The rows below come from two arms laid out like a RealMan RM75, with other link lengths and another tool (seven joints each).
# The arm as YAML. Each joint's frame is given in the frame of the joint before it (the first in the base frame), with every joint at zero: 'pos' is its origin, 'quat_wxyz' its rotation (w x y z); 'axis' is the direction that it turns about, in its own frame. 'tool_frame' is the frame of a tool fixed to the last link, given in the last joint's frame.
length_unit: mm
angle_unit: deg
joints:
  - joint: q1
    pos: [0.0, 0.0, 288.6]
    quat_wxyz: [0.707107, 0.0, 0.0, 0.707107]
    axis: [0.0, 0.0, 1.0]
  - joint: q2
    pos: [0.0, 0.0, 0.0]
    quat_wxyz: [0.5, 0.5, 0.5, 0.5]
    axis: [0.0, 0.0, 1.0]
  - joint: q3
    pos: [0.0, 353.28, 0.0]
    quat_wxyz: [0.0, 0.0, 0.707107, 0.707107]
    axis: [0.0, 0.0, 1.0]
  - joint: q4
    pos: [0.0, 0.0, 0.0]
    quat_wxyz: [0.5, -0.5, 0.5, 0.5]
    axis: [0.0, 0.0, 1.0]
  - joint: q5
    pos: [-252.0, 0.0, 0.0]
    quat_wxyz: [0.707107, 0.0, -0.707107, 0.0]
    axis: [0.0, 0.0, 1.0]
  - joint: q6
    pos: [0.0, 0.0, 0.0]
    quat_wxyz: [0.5, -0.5, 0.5, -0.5]
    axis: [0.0, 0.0, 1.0]
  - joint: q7
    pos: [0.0, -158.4, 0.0]
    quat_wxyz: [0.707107, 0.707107, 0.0, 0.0]
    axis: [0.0, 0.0, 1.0]
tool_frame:
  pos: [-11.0, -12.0, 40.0]
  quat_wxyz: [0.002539, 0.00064, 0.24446, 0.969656]
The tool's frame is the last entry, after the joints.
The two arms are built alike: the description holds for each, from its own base.
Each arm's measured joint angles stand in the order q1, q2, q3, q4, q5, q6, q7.
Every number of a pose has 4 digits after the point. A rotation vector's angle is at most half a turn.
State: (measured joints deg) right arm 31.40 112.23 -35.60 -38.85 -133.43 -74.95 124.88; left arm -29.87 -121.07 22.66 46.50 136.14 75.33 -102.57
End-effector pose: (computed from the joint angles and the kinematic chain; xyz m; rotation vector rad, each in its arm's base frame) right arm 0.4503 0.4748 0.0326 -1.4306 -2.2188 -0.0577; left arm -0.4509 0.4442 0.0000 -1.1021 2.3958 0.1764
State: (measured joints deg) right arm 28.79 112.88 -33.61 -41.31 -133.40 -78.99 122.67; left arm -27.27 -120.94 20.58 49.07 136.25 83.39 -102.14
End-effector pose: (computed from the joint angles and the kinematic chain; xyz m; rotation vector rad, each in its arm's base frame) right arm 0.4583 0.4519 0.0368 -1.4134 -2.2148 -0.0258; left arm -0.4548 0.4129 0.0078 -1.0975 2.3683 0.0861
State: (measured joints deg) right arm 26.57 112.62 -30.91 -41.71 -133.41 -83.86 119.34; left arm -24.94 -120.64 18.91 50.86 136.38 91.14 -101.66
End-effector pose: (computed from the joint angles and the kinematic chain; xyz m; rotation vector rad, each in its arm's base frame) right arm 0.4672 0.4263 0.0419 -1.3916 -2.2082 0.0305; left arm -0.4561 0.3820 0.0138 -1.0901 2.3418 -0.0123
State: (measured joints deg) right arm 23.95 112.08 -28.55 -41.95 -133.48 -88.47 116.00; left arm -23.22 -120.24 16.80 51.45 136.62 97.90 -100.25
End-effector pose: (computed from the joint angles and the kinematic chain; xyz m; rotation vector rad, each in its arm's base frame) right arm 0.4788 0.3975 0.0492 -1.3740 -2.2023 0.0759; left arm -0.4557 0.3550 0.0183 -1.0669 2.3157 -0.0997
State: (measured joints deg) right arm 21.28 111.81 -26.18 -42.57 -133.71 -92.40 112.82; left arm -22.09 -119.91 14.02 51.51 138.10 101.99 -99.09
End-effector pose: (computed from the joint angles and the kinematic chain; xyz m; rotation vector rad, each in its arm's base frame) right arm 0.4897 0.3693 0.0566 -1.3550 -2.1970 0.1009; left arm -0.4606 0.3342 0.0225 -1.0716 2.2900 -0.1385
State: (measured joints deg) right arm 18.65 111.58 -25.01 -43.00 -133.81 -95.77 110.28; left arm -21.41 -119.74 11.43 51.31 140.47 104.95 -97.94
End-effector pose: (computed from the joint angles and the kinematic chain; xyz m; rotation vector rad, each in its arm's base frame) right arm 0.4987 0.3414 0.0605 -1.3468 -2.1934 0.1317; left arm -0.4656 0.3166 0.0233 -1.0880 2.2723 -0.1732
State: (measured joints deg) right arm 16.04 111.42 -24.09 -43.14 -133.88 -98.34 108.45; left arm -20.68 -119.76 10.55 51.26 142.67 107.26 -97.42
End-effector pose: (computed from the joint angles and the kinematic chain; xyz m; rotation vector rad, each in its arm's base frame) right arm 0.5079 0.3142 0.0628 -1.3526 -2.1772 0.1524; left arm -0.4685 0.3005 0.0204 -1.1144 2.2630 -0.2231
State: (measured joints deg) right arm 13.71 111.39 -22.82 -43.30 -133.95 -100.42 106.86; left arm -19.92 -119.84 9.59 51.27 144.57 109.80 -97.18
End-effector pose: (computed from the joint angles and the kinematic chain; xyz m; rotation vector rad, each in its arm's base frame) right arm 0.5155 0.2902 0.0654 -1.3559 -2.1565 0.1583; left arm -0.4696 0.2842 0.0179 -1.1385 2.2424 -0.2736
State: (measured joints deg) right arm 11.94 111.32 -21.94 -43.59 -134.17 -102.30 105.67; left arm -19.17 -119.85 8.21 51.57 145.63 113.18 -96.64
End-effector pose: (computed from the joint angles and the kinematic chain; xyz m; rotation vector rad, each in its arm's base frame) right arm 0.5200 0.2712 0.0680 -1.3584 -2.1444 0.1680; left arm -0.4673 0.2688 0.0190 -1.1356 2.2164 -0.3191
